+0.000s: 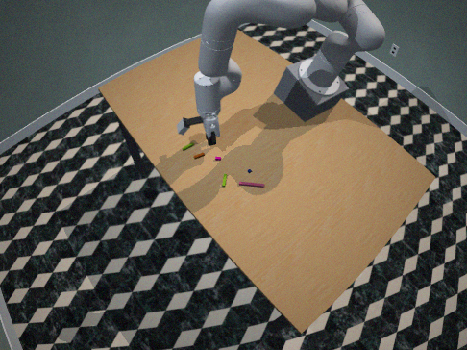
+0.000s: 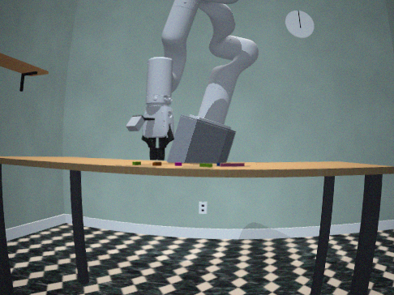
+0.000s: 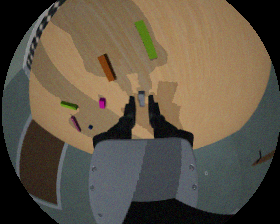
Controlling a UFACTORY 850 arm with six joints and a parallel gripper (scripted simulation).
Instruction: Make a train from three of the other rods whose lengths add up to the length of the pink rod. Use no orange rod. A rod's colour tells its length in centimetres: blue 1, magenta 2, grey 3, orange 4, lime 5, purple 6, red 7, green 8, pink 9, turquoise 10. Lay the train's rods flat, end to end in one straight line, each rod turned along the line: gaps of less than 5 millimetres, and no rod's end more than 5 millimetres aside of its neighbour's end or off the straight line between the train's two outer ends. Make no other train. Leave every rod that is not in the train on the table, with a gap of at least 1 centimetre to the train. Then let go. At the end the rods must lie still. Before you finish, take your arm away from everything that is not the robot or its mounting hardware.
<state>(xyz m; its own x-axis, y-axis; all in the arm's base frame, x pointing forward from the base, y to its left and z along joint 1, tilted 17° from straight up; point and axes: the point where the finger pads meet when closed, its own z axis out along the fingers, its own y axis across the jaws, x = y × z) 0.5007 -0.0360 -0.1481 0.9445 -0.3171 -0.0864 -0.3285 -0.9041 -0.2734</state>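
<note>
Right now my hand is 3 cm above the grey rod. Also, from my hand: magenta rod (8 cm to the left, 3 cm below, 2 cm ahead); orange rod (7 cm ahead, 3 cm below, 2 cm to the left); blue rod (19 cm to the left, 4 cm behind, 3 cm below).
</note>
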